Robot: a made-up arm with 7 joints.
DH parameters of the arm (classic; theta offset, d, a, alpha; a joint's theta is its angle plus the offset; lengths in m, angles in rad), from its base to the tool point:
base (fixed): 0 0 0 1.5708
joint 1: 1.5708 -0.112 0 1.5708
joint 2: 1.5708 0 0 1.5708
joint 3: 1.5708 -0.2 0 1.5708
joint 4: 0 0 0 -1.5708
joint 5: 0 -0.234 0 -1.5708
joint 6: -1.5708 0 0 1.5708
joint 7: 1.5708 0 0 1.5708
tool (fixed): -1.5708 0 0 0
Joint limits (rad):
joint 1: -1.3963..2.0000
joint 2: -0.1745..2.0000
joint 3: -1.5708..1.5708
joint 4: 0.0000..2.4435
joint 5: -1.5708..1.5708
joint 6: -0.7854..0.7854
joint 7: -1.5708..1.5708
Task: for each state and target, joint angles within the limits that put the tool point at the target. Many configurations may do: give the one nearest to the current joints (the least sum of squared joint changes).
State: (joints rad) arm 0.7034 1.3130 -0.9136 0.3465 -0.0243 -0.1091 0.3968
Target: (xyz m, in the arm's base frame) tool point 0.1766 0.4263 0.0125
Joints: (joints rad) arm 0.7761 1.7522 -0.8993 1.1833 -0.0243 -0.1091 0.3968
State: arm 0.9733 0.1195 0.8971 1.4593 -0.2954 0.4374 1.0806
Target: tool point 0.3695 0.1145 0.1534
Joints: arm 1.5696 -0.1745 0.4085 0.7985 -0.2954 0.4374 1.0806
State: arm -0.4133 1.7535 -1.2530 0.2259 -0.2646 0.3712 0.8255
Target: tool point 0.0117 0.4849 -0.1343
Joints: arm -0.3854 1.6888 -1.2112 0.8400 -0.2646 0.3712 0.8255
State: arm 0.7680 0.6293 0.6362 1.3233 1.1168 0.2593 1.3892
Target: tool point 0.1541 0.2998 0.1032
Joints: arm 0.7697 0.6289 0.6276 1.8422 1.1168 0.2593 1.3892
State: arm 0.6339 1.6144 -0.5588 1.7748 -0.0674 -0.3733 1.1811
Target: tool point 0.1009 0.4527 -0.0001
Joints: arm 0.8311 2.0000 -1.2574 1.2275 -0.0674 -0.3733 1.1811
